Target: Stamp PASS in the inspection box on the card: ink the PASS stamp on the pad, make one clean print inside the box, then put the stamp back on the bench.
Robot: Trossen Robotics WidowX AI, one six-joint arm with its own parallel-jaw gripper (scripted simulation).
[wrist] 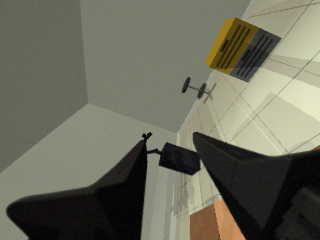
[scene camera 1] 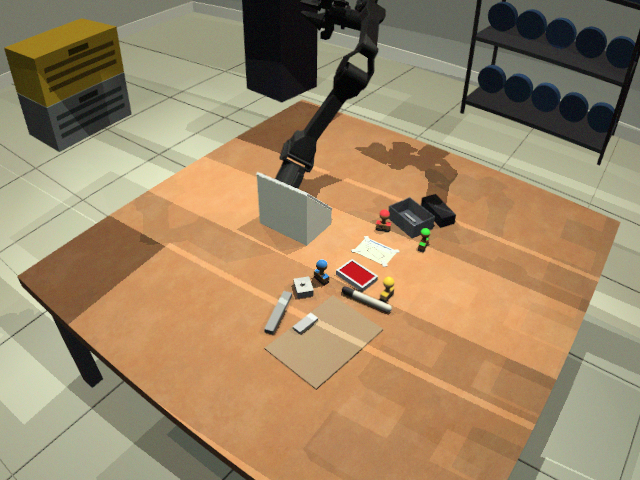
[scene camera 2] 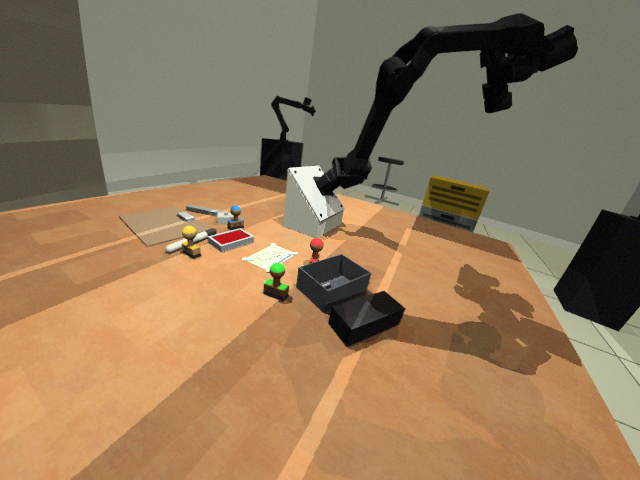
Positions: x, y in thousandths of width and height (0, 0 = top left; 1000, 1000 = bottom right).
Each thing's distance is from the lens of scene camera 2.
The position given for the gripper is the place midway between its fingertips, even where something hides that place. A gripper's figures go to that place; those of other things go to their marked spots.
gripper (scene camera 2: 755, 157): 88 cm
grey box (scene camera 2: 524, 584): 47 cm
